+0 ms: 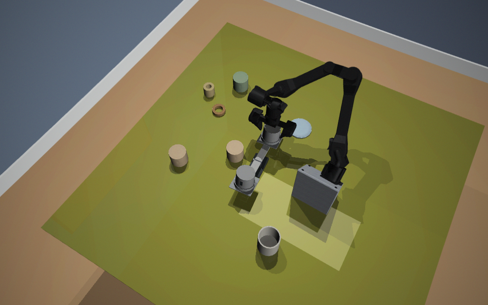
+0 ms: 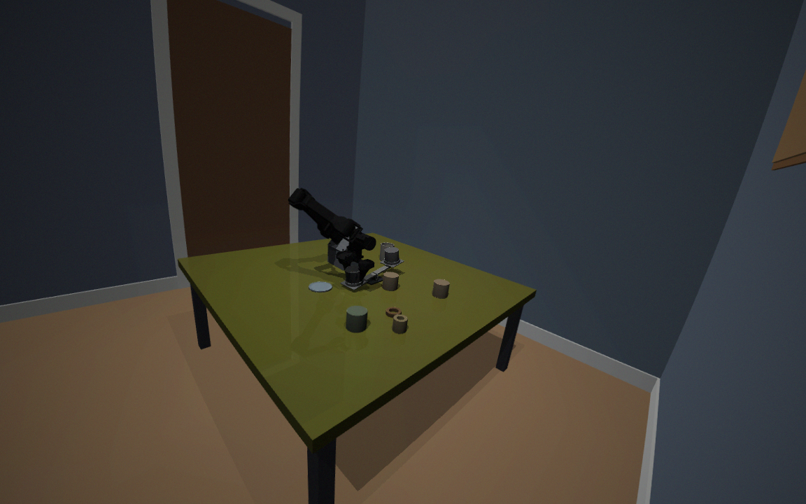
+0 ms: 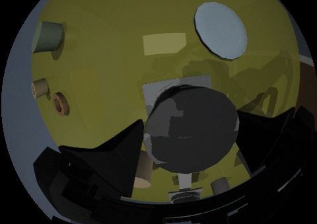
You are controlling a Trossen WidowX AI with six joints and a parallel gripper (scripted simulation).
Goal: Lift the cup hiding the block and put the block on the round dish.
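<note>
Right now the pale blue round dish is 70 mm behind my gripper tip, 130 mm to the right of it and 50 mm below it. From my gripper tip the other things lie so: small balance (30 mm behind, 130 mm to the left, 20 mm below); then green cylinder (270 mm ahead, 140 mm to the right, 10 mm below); then grey block (10 mm below).
</note>
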